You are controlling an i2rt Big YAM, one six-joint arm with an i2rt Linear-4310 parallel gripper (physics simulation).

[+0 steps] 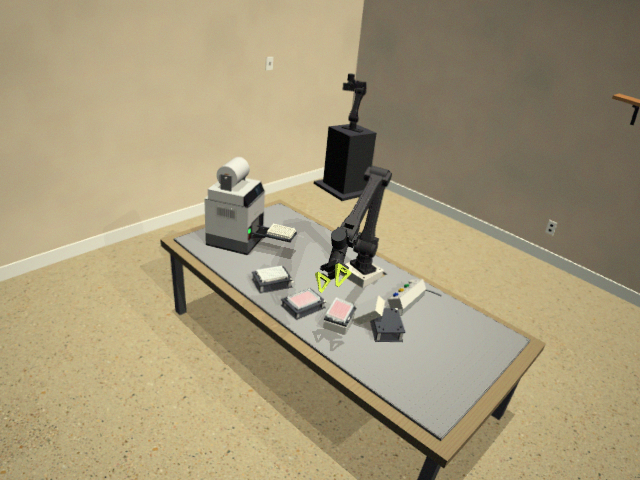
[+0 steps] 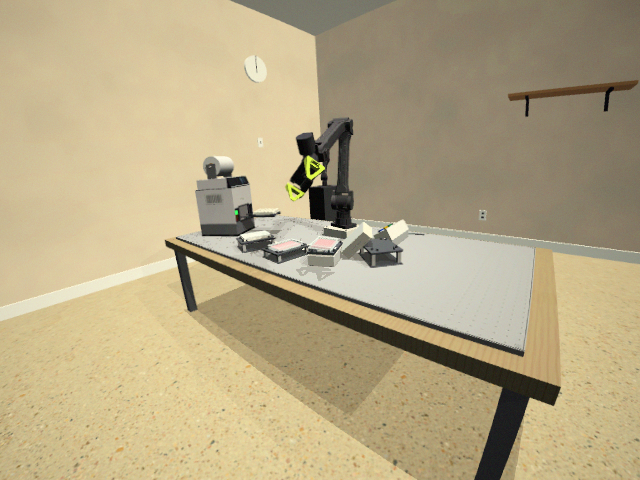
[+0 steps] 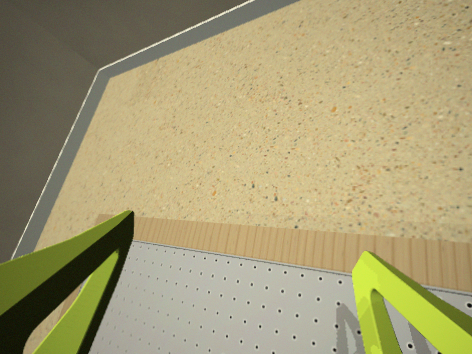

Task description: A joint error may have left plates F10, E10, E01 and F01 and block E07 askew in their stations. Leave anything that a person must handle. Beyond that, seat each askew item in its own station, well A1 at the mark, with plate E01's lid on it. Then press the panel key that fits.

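Observation:
My gripper (image 1: 330, 287) (image 2: 303, 181) (image 3: 248, 242) is open and empty, in the air above the row of stations. A whitish plate or block (image 1: 272, 273) (image 2: 255, 236) sits on a dark station at the left of the row. A pink-filled plate (image 1: 305, 299) (image 2: 286, 245) sits on the middle station. Another pink-filled plate (image 1: 340, 309) (image 2: 325, 242) sits on a light-based station. A pale welled plate (image 1: 281, 231) (image 2: 267, 211) rests on the machine's extended tray. The key panel (image 1: 408, 295) (image 2: 393, 233) has blue, yellow and green keys. Labels, A1 marks and slight tilts are too small to tell.
A dark raised stand (image 1: 388, 325) (image 2: 382, 246) with small pegs bears no plate. A cream slanted piece (image 1: 378, 308) (image 2: 359, 240) stands beside it. The grey machine (image 1: 232, 219) (image 2: 224, 206) with a green light and a roll on top stands at the table's far left.

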